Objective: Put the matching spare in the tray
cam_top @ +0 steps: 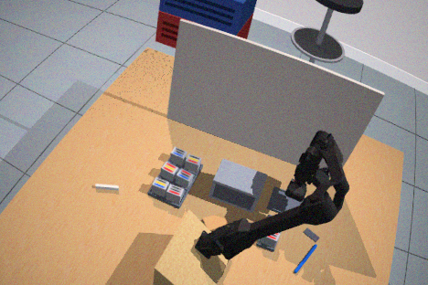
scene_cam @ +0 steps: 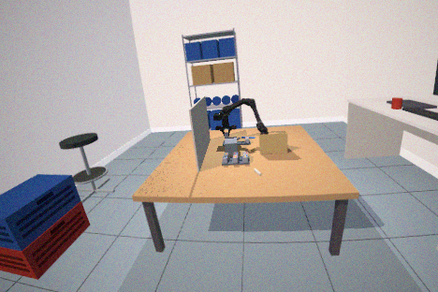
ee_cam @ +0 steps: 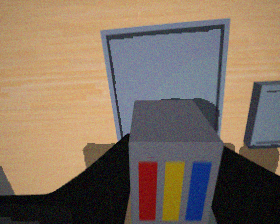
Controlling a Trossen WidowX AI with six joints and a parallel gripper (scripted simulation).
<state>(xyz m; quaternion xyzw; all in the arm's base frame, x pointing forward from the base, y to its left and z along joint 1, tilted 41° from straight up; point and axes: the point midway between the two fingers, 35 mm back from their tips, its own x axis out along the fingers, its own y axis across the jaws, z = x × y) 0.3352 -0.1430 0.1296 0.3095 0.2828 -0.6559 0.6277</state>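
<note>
Right now the flat grey tray is 10 mm behind my gripper tip and 70 mm below it. The rest, counted from my gripper tip: white board: 180 mm ahead, 200 mm to the left, 150 mm above; then grey spare block: 20 mm above; then grey mounted unit: 50 mm behind, 190 mm to the left, 20 mm below.
</note>
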